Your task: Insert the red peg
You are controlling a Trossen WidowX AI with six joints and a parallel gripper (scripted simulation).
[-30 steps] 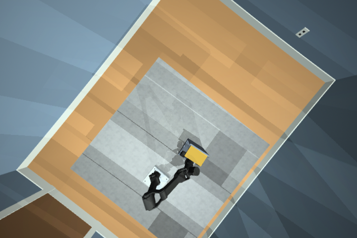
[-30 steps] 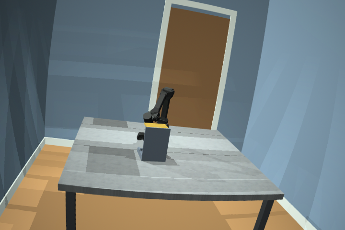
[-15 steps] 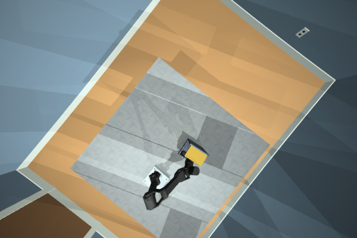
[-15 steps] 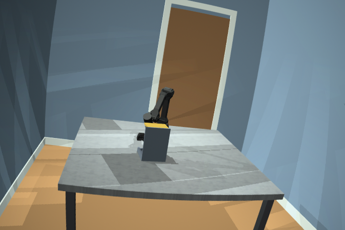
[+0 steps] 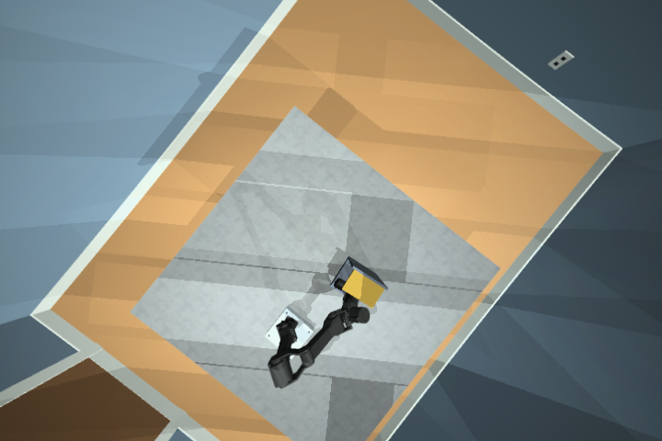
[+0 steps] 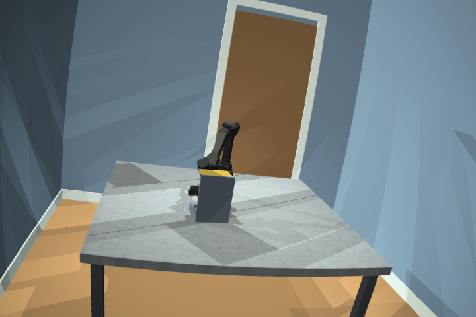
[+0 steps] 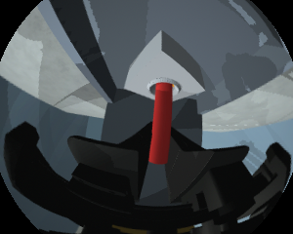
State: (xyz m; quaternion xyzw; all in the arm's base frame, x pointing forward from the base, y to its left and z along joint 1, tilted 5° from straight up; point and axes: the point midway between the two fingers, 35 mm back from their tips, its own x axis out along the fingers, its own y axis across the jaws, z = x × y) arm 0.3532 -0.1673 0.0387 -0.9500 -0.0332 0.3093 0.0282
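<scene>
The red peg is 30 mm behind my gripper tip and 10 mm below it. Round my gripper tip: yellow roof: 10 mm behind, 160 mm above.
</scene>
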